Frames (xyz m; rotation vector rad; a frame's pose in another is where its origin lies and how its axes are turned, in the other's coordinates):
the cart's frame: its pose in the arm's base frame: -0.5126 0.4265 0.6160 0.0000 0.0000 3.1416
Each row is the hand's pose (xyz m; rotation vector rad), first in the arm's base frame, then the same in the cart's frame.
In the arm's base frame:
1: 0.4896 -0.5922 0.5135 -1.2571 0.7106 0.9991
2: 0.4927 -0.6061 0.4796 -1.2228 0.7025 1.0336
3: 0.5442 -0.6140 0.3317 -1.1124 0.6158 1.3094
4: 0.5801 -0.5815 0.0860 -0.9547 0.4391 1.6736
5: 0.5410 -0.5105 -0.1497 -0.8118 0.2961 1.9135
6: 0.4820 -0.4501 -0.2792 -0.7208 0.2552 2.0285
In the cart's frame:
1: -1.0022 1.0187 -0.1025 0.7742 1.3695 -1.5880
2: -1.0053 1.0326 -0.1364 0.7608 1.3243 -1.5839
3: -1.0568 1.0405 -0.2843 0.6271 1.1329 -1.4373
4: -1.0927 1.0080 -0.5300 0.4121 0.8961 -1.2224
5: -1.0536 0.9370 -0.7657 0.2633 0.7219 -1.0715
6: -0.9946 0.8766 -0.8952 0.2210 0.6241 -0.9937

